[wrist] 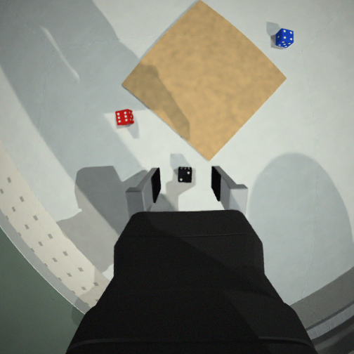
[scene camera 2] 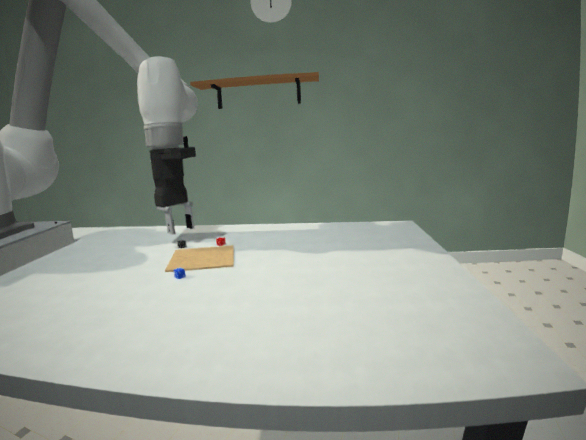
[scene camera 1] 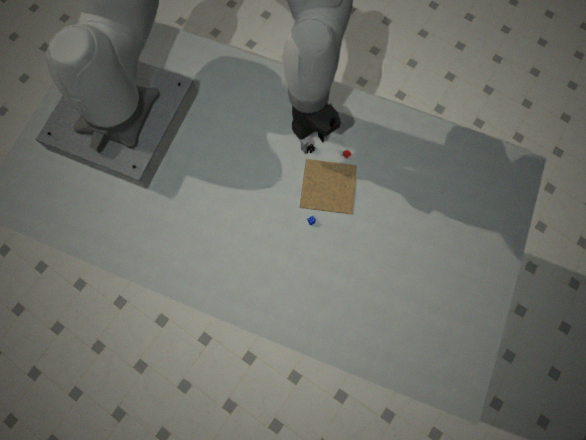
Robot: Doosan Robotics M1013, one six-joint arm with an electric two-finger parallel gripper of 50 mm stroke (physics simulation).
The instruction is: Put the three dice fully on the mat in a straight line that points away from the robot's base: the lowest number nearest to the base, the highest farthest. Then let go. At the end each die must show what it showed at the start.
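Places are measured from the arm's base along level axes (x ahead, y left, z up), in metres.
Where they show: gripper, fingertip midpoint: (scene camera 2: 181,230) (scene camera 1: 312,144); arm's base, origin of the base link: (scene camera 1: 117,111).
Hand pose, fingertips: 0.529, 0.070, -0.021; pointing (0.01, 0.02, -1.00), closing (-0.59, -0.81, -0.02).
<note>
Things, the pixels of their top centre, and the offset from my fingertips, as dx, dy, dz. Level surfaces: height alone.
- black die, middle of its top: (scene camera 2: 181,241) -0.004, +0.005, -0.028
- red die, middle of its top: (scene camera 2: 220,238) (scene camera 1: 347,152) +0.093, +0.018, -0.028
- blue die, middle of its top: (scene camera 2: 179,269) (scene camera 1: 311,219) +0.055, -0.192, -0.028
- tan mat, middle of its top: (scene camera 2: 201,256) (scene camera 1: 328,185) +0.071, -0.084, -0.040
- table, its level: dz -0.044
The black die (scene camera 2: 181,244) (wrist: 185,174) lies on the table off the mat, near its corner, with two pips on top. In scene camera 1 it is hard to tell from the fingertips. The red die (scene camera 1: 346,154) (scene camera 2: 221,241) (wrist: 124,117) lies off the mat and shows six on top. The blue die (scene camera 1: 311,220) (scene camera 2: 179,273) (wrist: 284,37) lies off the opposite side; its top looks like five. The tan mat (scene camera 1: 327,192) (scene camera 2: 205,259) (wrist: 210,75) holds no die. My gripper (scene camera 1: 314,142) (scene camera 2: 180,230) (wrist: 185,177) is open and empty, above the black die.
The robot's base plate (scene camera 1: 162,120) (scene camera 2: 42,245) stands at the left end of the table (scene camera 1: 240,250) (scene camera 2: 320,320). A wooden shelf (scene camera 2: 255,80) hangs on the wall behind. The arm's shadow falls across part of the table and the mat's edge.
</note>
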